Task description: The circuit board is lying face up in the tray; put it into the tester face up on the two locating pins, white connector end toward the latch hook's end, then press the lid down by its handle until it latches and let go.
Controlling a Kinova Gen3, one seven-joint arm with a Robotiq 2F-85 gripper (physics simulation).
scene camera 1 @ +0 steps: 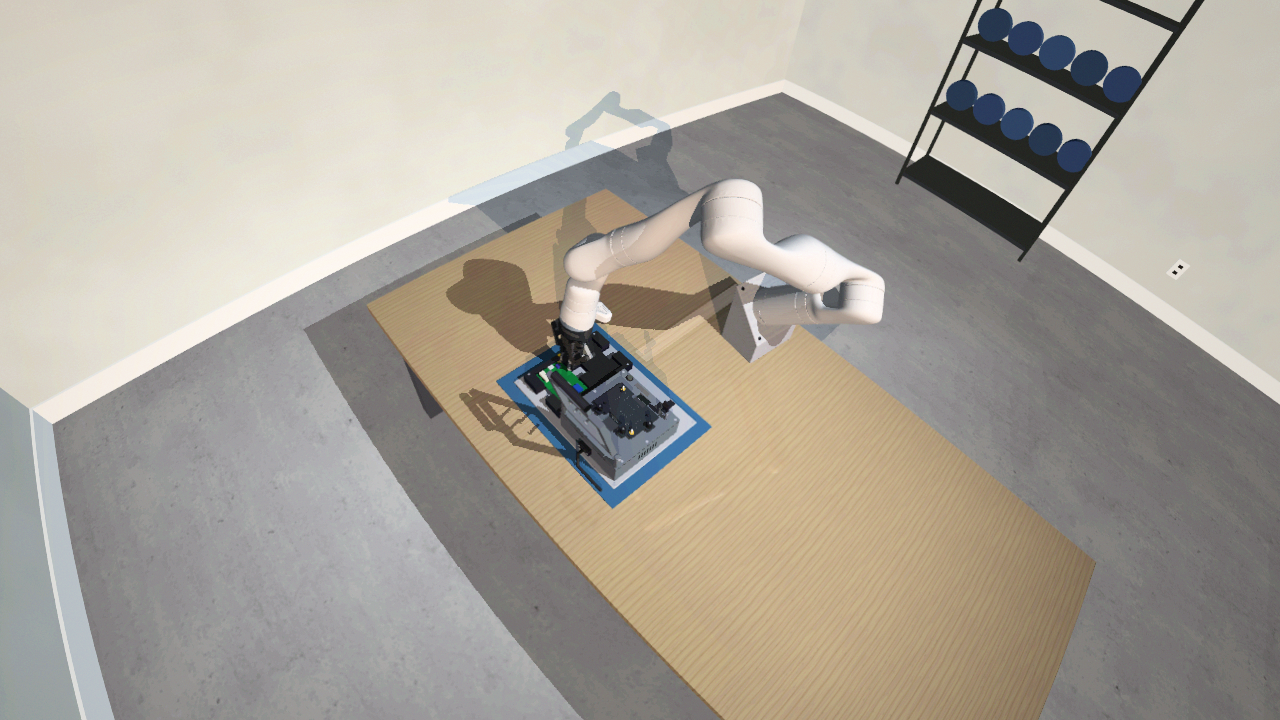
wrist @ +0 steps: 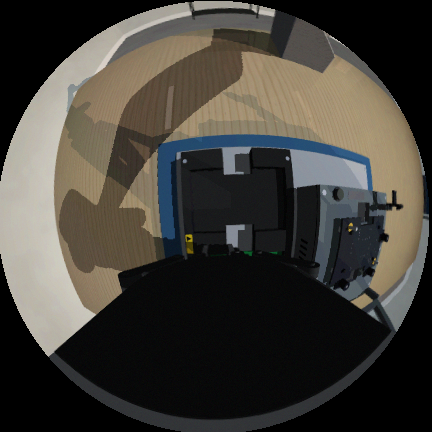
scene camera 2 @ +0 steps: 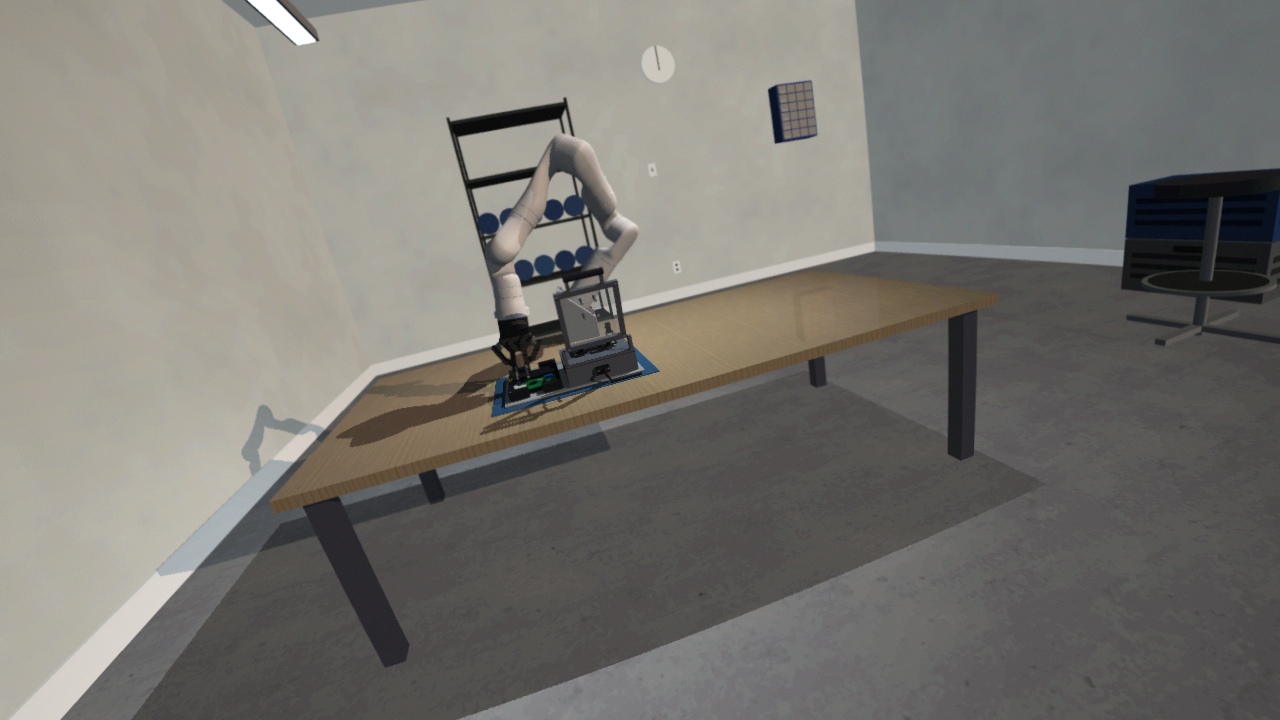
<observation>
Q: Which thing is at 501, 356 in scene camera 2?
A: My gripper.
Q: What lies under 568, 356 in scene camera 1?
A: My gripper.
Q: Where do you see a clear lid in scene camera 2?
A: At 592, 315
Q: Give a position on a black pin plate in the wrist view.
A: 358, 245
</observation>
